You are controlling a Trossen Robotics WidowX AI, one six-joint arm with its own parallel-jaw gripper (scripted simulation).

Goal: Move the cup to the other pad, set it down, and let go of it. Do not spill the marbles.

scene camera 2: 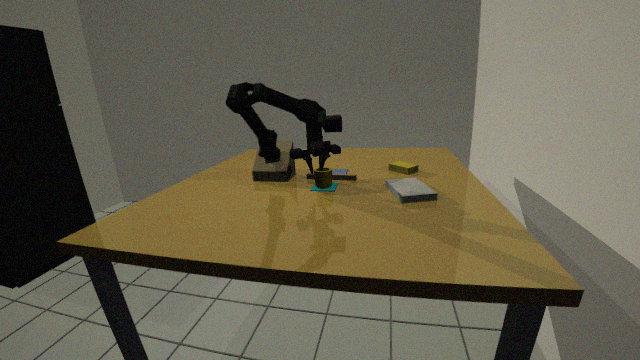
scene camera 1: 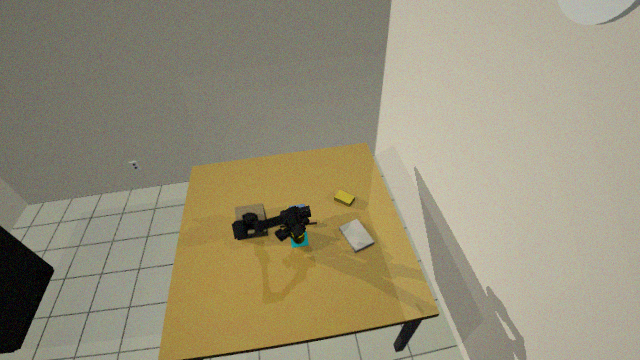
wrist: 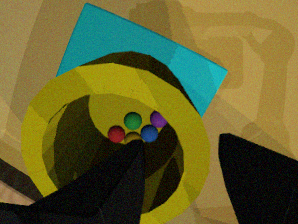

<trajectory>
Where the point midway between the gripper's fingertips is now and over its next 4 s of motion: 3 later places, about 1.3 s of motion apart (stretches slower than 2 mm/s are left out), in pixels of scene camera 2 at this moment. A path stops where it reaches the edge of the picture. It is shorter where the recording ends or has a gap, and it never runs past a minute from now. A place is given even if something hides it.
My gripper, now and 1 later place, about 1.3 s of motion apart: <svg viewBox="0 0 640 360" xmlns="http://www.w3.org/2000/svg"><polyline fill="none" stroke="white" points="316,173 315,155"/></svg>
</trajectory>
